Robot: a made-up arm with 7 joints.
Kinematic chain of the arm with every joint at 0, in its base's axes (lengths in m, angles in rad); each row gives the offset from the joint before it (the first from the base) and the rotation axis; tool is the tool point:
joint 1: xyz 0 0.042 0 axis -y
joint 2: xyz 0 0.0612 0 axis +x
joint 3: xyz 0 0 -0.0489 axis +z
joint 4: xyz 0 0 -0.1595 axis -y
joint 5: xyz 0 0 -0.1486 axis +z
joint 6: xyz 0 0 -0.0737 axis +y
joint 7: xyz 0 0 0 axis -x
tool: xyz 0 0 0
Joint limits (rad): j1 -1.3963..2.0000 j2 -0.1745..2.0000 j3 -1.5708..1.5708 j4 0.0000..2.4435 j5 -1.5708..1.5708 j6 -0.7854..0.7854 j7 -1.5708..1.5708
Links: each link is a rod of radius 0.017 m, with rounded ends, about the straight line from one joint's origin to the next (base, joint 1, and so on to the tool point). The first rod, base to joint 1, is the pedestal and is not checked.
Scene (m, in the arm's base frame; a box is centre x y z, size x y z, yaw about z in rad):
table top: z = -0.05
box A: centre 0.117 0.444 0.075 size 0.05 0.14 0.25 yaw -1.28
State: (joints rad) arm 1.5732 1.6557 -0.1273 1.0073 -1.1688 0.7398 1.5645
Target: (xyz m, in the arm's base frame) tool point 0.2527 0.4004 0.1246
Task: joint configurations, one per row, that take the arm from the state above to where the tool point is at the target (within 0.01 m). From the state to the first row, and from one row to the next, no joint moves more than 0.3 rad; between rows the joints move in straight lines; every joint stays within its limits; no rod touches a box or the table.
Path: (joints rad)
1: 1.6586 1.5499 -0.0737 1.1822 -1.0395 0.4691 1.5658
2: 1.7439 1.4440 -0.0201 1.3571 -0.9102 0.1983 1.5670
3: 1.8293 1.3382 0.0335 1.5320 -0.7809 -0.0724 1.5683
4: 1.9146 1.2323 0.0871 1.7069 -0.6517 -0.3431 1.5695
5: 2.0000 1.1265 0.1407 1.8818 -0.5224 -0.6139 1.5708
6: 1.8935 1.1202 0.0625 1.6916 -0.6717 -0.3340 1.5438
7: 1.7871 1.1140 -0.0156 1.5014 -0.8210 -0.0542 1.5169
8: 1.6806 1.1078 -0.0937 1.3113 -0.9703 0.2257 1.4899
9: 1.5742 1.1015 -0.1718 1.1211 -1.1196 0.5055 1.4629
10: 1.4677 1.0953 -0.2500 0.9309 -1.2689 0.7854 1.4359
11: 1.5196 1.0332 -0.2839 0.7805 -1.2188 0.7626 1.5002
12: 1.5715 0.9711 -0.3178 0.6301 -1.1688 0.7398 1.5645

